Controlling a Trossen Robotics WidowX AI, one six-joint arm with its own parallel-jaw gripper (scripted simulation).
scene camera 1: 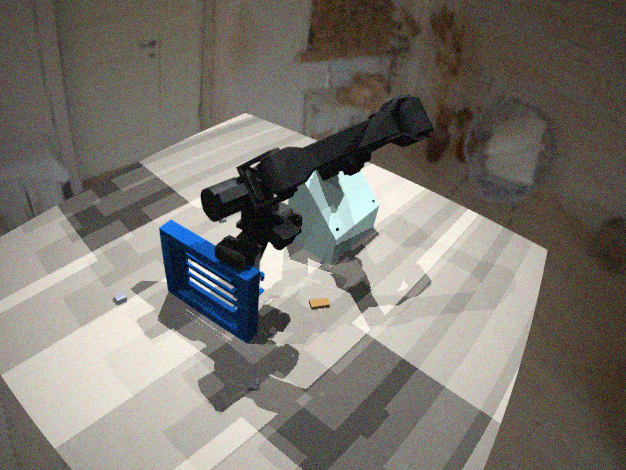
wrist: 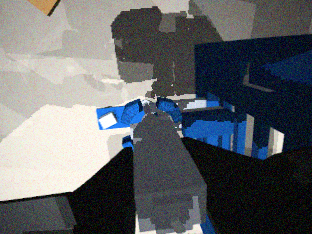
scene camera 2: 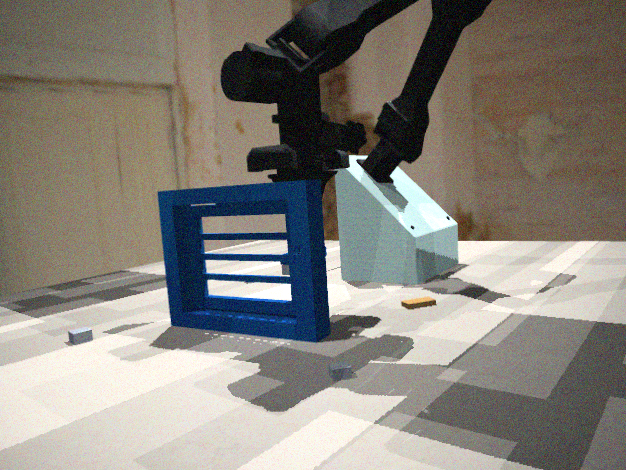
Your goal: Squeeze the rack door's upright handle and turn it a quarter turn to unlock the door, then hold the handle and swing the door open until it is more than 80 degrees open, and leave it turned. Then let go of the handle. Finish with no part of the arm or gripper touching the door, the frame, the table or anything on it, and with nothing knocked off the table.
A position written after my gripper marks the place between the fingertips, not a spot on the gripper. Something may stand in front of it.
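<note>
My gripper (scene camera 1: 254,263). Gripper (wrist: 157,150) too.
</note>
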